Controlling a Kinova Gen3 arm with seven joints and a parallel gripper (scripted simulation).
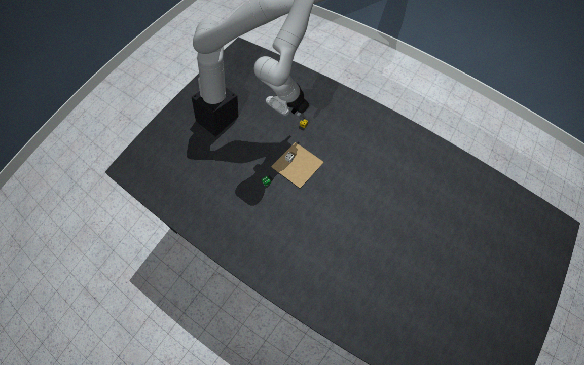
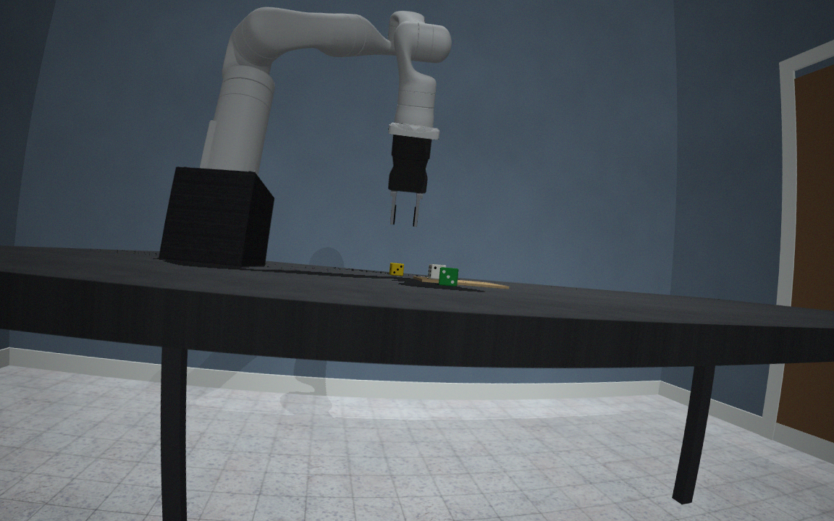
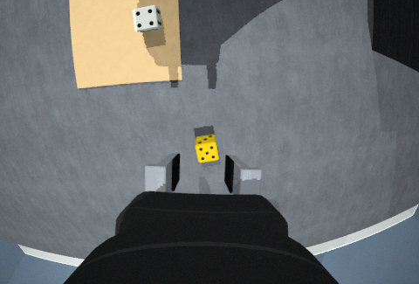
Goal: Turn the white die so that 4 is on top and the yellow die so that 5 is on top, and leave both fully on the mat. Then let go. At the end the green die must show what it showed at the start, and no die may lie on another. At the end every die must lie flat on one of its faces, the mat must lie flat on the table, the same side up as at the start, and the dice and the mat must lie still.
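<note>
The yellow die is 4 cm to the left of my hand and 11 cm below it. From my hand the other things lie so: green die (25 cm to the right, 11 cm below); white die (3 cm ahead, 13 cm to the right, 10 cm below); tan mat (7 cm ahead, 13 cm to the right, 12 cm below).
</note>
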